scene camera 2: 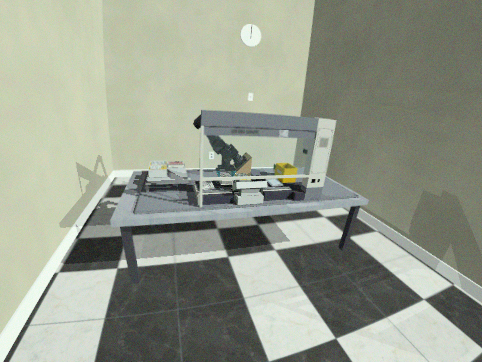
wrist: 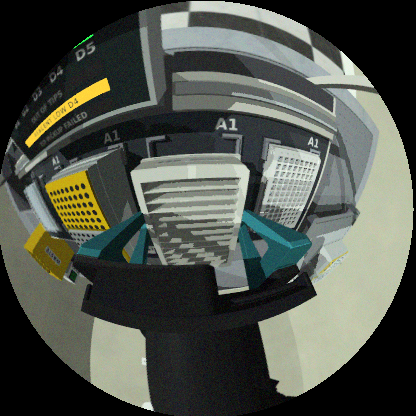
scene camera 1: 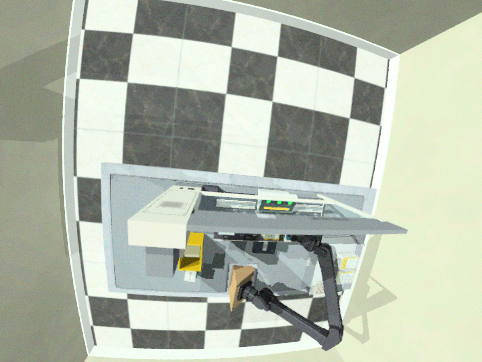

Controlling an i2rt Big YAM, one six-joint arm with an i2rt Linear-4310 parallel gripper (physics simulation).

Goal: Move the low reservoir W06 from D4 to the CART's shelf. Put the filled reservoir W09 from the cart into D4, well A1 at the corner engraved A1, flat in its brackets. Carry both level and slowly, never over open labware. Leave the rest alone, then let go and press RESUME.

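Places are measured from the arm's base along level axes (x back, y right, z up), in centimetres.
Pixels of known places: gripper, fingertip midpoint: [scene camera 2: 225, 180] [wrist: 192, 210]; arm's base, link origin: [scene camera 1: 244, 289].
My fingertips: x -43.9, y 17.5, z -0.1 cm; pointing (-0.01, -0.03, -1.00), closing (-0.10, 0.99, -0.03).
Note:
For each thing: its top centre in the pictures, then the offset to it from my fingertips. "*": a spot on its surface instead.
- low reservoir W06, top centre: [wrist: 193, 236] [scene camera 2: 225, 176] dx +1.3, dy +0.2, dz +2.1 cm
- instrument's roof, surface spot: [scene camera 1: 293, 224] * dx -15.9, dy -25.4, dz +42.6 cm
- yellow tip box, top centre: [wrist: 83, 232] [scene camera 1: 274, 229] dx +1.9, dy -11.9, dz +2.6 cm
- white well plate, top centre: [wrist: 289, 196] dx -1.5, dy +12.6, dz -2.4 cm
- yellow waste bin, top centre: [wrist: 40, 264] [scene camera 1: 190, 257] [scene camera 2: 286, 165] dx +24.9, dy -52.5, dz +4.1 cm
- status panel, surface spot: [wrist: 65, 110] * dx -9.9, dy -11.2, dz +1.6 cm
The low reservoir W06 [wrist: 192, 201], a pale ribbed trough, sits between my teal fingers in the wrist view. My gripper [wrist: 192, 210] [scene camera 2: 225, 173] is shut on its long sides and holds it level. The D4 brackets [wrist: 232, 136], by an engraved A1, show bare behind the reservoir's far edge. In the overhead view the gripper is mostly hidden under the instrument's roof [scene camera 1: 293, 224]. I cannot make out the filled reservoir W09.
A yellow tip box [wrist: 73, 198] stands left of D4 and a white well plate [wrist: 289, 182] right of it. A yellow waste bin [wrist: 48, 250] [scene camera 1: 191, 256] [scene camera 2: 285, 172] is further left. The cart [scene camera 1: 347, 267] [scene camera 2: 162, 166] with boxes stands beyond the deck's end. A status panel [wrist: 65, 110] reads REAGENT LOW D4.

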